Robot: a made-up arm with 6 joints. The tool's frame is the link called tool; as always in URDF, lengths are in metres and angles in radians. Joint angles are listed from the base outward. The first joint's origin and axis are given. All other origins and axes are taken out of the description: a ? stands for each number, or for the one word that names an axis. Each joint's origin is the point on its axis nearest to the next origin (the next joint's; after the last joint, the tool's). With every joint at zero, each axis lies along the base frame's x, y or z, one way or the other. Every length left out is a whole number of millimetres.
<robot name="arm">
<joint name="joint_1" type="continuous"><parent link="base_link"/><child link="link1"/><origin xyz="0 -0.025 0.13" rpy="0 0 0"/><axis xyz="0 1 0"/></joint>
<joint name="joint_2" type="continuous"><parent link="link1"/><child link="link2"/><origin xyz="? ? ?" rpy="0 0 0"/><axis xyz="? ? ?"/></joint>
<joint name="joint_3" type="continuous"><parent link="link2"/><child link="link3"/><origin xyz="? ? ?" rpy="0 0 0"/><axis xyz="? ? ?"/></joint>
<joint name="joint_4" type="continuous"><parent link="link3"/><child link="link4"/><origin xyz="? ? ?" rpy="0 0 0"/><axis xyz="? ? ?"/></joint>
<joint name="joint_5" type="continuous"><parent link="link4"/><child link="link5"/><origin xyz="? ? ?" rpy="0 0 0"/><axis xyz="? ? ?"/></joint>
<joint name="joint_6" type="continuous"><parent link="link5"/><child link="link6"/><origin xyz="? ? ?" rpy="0 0 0"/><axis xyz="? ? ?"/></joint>
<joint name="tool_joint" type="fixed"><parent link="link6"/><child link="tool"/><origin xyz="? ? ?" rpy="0 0 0"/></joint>
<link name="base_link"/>
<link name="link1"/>
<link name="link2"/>
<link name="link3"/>
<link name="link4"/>
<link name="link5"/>
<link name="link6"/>
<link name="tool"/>
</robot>
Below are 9 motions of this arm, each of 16 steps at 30 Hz.
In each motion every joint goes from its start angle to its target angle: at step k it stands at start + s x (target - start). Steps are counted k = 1, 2, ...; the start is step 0. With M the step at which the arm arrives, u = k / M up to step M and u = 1 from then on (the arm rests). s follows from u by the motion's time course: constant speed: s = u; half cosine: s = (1 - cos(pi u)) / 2; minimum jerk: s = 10 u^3 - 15 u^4 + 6 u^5.
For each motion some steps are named. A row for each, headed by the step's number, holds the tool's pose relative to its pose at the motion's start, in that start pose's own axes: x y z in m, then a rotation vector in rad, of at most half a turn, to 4 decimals.
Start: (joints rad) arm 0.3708 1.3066 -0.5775 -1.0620 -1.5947 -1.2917
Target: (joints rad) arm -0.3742 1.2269 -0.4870 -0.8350 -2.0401 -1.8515
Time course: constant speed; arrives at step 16
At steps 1, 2, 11, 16:
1: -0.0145 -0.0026 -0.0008 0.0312 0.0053 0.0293
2: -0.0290 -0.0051 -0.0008 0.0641 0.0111 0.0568
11: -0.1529 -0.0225 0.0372 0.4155 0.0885 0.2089
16: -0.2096 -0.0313 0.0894 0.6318 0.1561 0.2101

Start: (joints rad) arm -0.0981 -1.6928 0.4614 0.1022 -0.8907 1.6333
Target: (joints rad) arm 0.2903 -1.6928 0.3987 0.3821 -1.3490 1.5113
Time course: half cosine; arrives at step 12
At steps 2, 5, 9, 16:
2: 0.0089 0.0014 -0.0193 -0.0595 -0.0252 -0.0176
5: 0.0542 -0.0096 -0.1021 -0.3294 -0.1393 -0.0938
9: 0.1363 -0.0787 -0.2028 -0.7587 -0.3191 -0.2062
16: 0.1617 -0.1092 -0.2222 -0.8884 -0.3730 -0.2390

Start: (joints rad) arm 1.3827 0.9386 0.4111 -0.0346 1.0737 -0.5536
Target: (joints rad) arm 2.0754 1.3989 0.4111 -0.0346 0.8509 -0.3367
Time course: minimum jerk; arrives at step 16
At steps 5, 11, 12, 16:
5: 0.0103 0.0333 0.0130 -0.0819 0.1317 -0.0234
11: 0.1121 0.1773 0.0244 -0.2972 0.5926 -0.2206
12: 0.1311 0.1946 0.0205 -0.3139 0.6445 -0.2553
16: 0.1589 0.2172 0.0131 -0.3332 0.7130 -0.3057

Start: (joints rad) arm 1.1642 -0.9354 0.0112 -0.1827 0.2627 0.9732
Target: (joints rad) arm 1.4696 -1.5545 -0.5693 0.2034 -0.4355 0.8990
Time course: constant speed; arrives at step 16
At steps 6, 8, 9, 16:
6: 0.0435 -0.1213 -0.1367 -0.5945 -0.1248 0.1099
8: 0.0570 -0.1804 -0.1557 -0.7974 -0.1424 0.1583
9: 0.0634 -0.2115 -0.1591 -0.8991 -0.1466 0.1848
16: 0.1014 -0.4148 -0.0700 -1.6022 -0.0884 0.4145

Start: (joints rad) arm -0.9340 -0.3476 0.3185 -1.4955 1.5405 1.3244
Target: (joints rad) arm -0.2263 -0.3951 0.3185 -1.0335 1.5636 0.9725
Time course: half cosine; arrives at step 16
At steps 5, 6, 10, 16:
5: -0.0208 0.0501 -0.0430 0.0417 -0.1382 -0.0497
6: -0.0255 0.0709 -0.0597 0.0552 -0.1936 -0.0693
10: -0.0225 0.1675 -0.1313 0.0945 -0.4486 -0.1562
16: 0.0083 0.2450 -0.1828 0.1007 -0.6627 -0.2242

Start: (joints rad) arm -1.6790 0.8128 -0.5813 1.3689 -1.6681 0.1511
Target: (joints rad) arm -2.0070 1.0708 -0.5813 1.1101 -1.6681 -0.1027
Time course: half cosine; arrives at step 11
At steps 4, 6, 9, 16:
4: 0.0385 -0.0139 -0.0132 -0.0247 -0.1487 -0.0132
6: 0.0785 -0.0260 -0.0215 -0.0459 -0.2964 -0.0196
9: 0.1321 -0.0391 -0.0249 -0.0684 -0.4886 -0.0186
16: 0.1447 -0.0416 -0.0245 -0.0728 -0.5333 -0.0169

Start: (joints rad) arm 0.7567 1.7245 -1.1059 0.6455 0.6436 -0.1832
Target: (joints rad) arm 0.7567 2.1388 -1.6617 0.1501 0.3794 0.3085
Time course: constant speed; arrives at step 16
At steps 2, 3, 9, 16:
2: -0.0248 -0.0233 0.0513 0.0493 0.1073 0.0707
3: -0.0354 -0.0379 0.0760 0.0719 0.1587 0.1092
9: -0.0728 -0.1593 0.2034 0.1692 0.4328 0.3807
16: -0.0590 -0.3413 0.2909 0.1710 0.6693 0.7593

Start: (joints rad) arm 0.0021 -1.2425 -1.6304 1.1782 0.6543 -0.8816
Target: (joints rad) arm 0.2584 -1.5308 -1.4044 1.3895 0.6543 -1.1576
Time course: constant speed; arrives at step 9
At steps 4, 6, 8, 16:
4: -0.0123 -0.0089 -0.0579 -0.0238 -0.0839 -0.0112
6: -0.0210 -0.0151 -0.0847 -0.0297 -0.1269 -0.0083
8: -0.0310 -0.0219 -0.1098 -0.0303 -0.1708 -0.0011
16: -0.0365 -0.0253 -0.1217 -0.0284 -0.1931 0.0038

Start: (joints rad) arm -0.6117 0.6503 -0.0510 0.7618 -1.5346 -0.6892
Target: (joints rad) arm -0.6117 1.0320 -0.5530 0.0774 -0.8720 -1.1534
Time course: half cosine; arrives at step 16
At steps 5, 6, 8, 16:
5: 0.0936 0.0577 -0.0044 0.0390 -0.2224 -0.1902
6: 0.1300 0.0752 0.0018 0.0545 -0.3012 -0.2622
8: 0.2059 0.1042 0.0289 0.0891 -0.4586 -0.4166
16: 0.3418 0.1250 0.1509 0.1742 -0.7521 -0.7745

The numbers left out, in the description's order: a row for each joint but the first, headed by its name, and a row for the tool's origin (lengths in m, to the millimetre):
joint_2: xyz 0.195 0 0.149, axis 1 0 0
joint_3: xyz 0 0.022 0.159, axis 0 0 -1
joint_4: xyz 0.008 0.05 0, axis 0 -1 0
joint_5: xyz -0.193 0 -0.111, axis 0 0 -1
joint_6: xyz 0.043 0.237 0, axis 0 1 0
tool: xyz -0.269 0 -0.08

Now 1 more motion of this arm.
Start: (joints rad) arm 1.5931 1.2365 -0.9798 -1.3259 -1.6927 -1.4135
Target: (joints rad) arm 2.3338 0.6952 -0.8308 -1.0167 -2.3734 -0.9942
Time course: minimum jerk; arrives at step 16
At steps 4, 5, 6, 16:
4: 0.0215 0.0013 0.0057 0.0414 -0.0420 -0.0092
5: 0.0364 0.0006 0.0116 0.0718 -0.0729 -0.0126
6: 0.0536 -0.0019 0.0208 0.1090 -0.1109 -0.0130
16: 0.1152 -0.0783 0.1316 0.3474 -0.3809 0.1020

